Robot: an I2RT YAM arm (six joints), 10 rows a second.
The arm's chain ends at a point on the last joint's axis. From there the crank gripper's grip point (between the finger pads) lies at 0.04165 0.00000 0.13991 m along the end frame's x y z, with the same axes.
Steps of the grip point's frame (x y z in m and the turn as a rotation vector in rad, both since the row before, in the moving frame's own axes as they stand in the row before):
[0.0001 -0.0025 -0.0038 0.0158 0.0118 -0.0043]
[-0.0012 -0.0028 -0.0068 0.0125 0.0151 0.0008]
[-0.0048 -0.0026 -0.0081 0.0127 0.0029 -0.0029]
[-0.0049 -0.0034 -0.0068 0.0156 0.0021 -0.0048]
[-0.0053 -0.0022 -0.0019 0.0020 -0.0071 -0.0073]
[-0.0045 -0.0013 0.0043 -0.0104 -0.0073 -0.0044]
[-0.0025 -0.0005 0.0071 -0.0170 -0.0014 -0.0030]
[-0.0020 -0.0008 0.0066 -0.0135 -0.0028 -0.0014]
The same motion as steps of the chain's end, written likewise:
[-0.0015 -0.0001 -0.0033 0.0158 0.0118 -0.0043]
[-0.0033 -0.0011 -0.0061 0.0125 0.0151 0.0008]
[-0.0052 -0.0007 -0.0080 0.0127 0.0029 -0.0029]
[-0.0052 -0.0010 -0.0067 0.0156 0.0021 -0.0048]
[-0.0043 -0.0016 -0.0022 0.0020 -0.0071 -0.0073]
[-0.0035 -0.0026 0.0040 -0.0104 -0.0073 -0.0044]
[-0.0023 -0.0028 0.0071 -0.0170 -0.0014 -0.0030]
[-0.0016 -0.0026 0.0065 -0.0135 -0.0028 -0.0014]

